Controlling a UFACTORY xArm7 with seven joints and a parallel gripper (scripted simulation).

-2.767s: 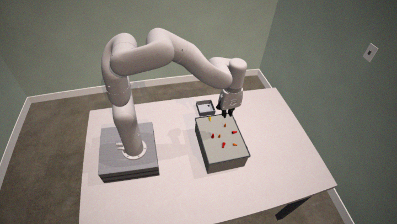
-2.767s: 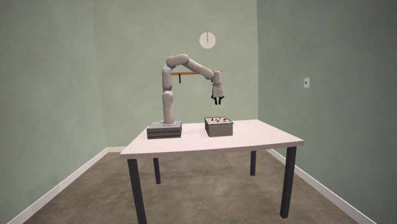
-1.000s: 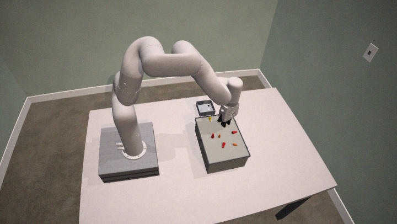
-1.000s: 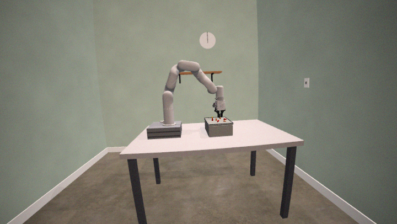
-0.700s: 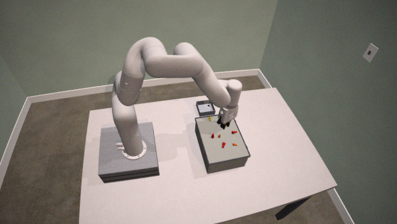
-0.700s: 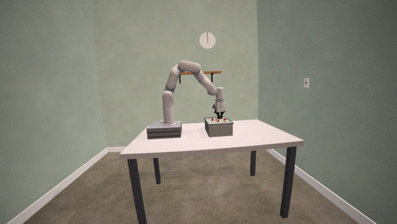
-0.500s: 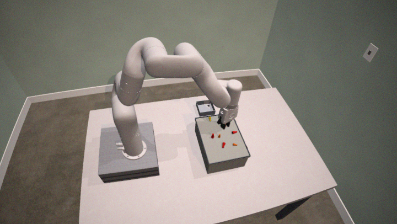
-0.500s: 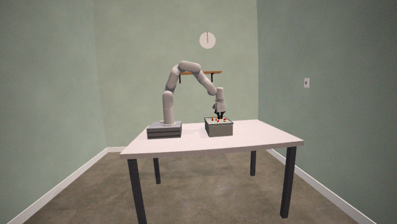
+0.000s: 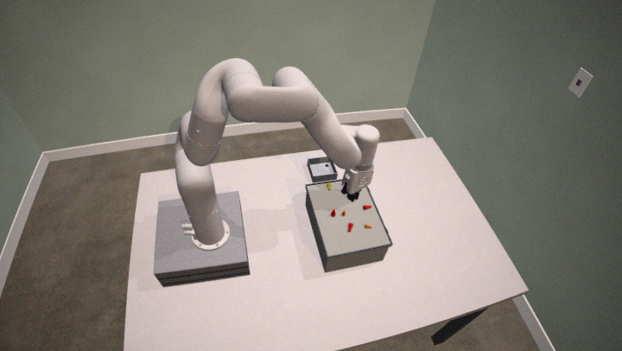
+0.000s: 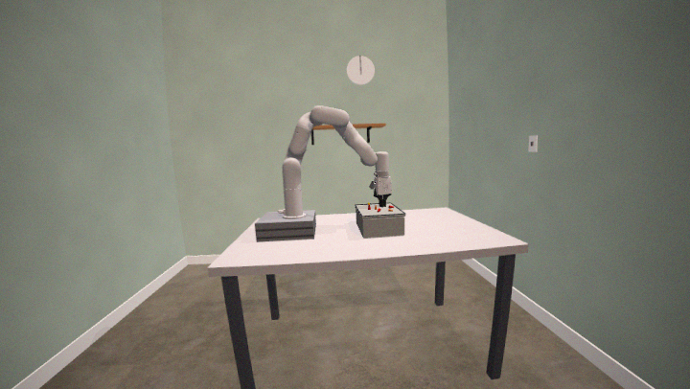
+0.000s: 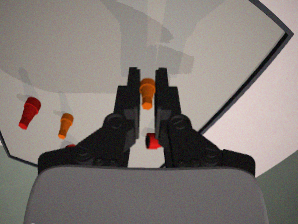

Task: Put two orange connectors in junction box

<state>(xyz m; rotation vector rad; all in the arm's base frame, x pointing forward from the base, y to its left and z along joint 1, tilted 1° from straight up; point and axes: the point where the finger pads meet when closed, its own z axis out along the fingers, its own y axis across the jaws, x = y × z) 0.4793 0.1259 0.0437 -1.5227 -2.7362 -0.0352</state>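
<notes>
My gripper is now 230 mm to the right of the junction box, 130 mm above it and 80 mm past it. From my hand the other things lie so: yellow connector 80 mm behind, 50 mm to the left, 10 mm below; then grey tool case 70 mm to the right, 50 mm below, 30 mm behind.
</notes>
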